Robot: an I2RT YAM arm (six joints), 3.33 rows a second.
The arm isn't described. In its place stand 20 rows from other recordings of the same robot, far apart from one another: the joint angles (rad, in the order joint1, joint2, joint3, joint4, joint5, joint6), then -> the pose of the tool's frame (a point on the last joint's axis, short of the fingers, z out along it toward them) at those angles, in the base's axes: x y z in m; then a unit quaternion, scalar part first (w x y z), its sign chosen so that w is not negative.
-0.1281, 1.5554, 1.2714, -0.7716, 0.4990, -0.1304 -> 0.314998, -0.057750, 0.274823, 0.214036, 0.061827, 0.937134, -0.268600
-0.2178, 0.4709, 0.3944, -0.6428, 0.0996, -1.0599 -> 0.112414, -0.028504, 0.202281, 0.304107, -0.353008, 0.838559, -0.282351
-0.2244, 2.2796, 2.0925, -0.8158, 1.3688, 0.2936 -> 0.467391, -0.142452, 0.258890, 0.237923, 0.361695, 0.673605, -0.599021
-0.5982, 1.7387, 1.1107, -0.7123, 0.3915, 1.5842 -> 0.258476, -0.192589, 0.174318, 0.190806, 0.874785, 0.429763, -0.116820
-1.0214, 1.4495, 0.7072, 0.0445, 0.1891, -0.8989 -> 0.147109, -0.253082, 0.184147, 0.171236, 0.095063, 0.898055, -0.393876
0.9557, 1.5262, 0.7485, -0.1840, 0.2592, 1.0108 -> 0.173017, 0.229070, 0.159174, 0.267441, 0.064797, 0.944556, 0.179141
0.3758, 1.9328, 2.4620, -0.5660, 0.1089, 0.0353 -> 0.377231, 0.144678, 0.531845, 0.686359, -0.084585, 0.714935, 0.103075
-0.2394, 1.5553, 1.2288, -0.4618, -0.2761, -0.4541 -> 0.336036, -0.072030, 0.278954, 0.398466, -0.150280, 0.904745, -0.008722
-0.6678, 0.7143, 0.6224, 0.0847, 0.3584, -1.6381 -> 0.131512, -0.119624, 0.322935, 0.165719, -0.214548, 0.676269, -0.684957
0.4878, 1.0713, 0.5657, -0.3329, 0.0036, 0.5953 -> 0.185770, 0.098419, 0.197576, 0.307658, 0.050806, 0.932329, 0.183107
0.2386, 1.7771, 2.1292, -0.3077, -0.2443, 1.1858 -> 0.378655, 0.100964, 0.517532, 0.487860, 0.234561, 0.650729, 0.532472
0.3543, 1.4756, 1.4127, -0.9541, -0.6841, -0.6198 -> 0.270392, 0.124009, 0.334382, 0.297976, -0.505145, 0.757895, 0.285716
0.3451, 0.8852, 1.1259, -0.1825, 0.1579, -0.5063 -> 0.176416, 0.057471, 0.440871, 0.718404, -0.230256, 0.646731, -0.112327
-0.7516, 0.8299, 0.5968, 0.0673, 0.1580, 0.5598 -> 0.143540, -0.141818, 0.292066, 0.635384, 0.504318, 0.571976, -0.121631
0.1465, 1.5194, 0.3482, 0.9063, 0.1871, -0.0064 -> 0.260361, 0.031725, 0.146266, 0.608584, -0.003814, 0.792848, -0.031679
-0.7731, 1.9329, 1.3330, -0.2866, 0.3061, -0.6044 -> 0.291583, -0.299486, 0.187946, 0.164722, 0.129407, 0.923405, -0.321627
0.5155, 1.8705, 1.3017, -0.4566, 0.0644, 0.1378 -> 0.343493, 0.191991, 0.190688, 0.264906, -0.172182, 0.947063, 0.057011
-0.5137, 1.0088, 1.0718, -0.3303, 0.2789, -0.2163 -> 0.190653, -0.118824, 0.383617, 0.521672, 0.200024, 0.766127, -0.317643
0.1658, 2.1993, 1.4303, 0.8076, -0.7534, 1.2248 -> 0.482109, 0.105368, 0.203650, 0.351154, 0.096864, 0.690322, 0.625111
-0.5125, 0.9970, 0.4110, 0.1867, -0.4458, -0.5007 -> 0.192091, -0.090466, 0.208461, 0.560808, -0.117409, 0.813390, -0.100526
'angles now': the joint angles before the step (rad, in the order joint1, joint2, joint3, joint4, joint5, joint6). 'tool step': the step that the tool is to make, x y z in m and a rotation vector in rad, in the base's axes. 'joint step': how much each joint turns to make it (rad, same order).
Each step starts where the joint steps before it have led.
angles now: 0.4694, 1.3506, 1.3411, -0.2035, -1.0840, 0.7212
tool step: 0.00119, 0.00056, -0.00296, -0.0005, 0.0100, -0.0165
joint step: 0.0008, 0.0000, -0.0134, 0.0183, 0.0160, 0.0160
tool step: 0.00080, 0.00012, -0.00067, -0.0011, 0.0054, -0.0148
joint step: 0.0000, 0.0004, -0.0030, 0.0061, 0.0142, 0.0092
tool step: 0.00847, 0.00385, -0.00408, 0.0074, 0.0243, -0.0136
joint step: -0.0008, 0.0282, -0.0001, 0.0444, 0.0091, 0.0397
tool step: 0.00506, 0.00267, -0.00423, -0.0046, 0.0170, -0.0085
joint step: 0.0008, 0.0187, 0.0013, 0.0093, 0.0084, 0.0105
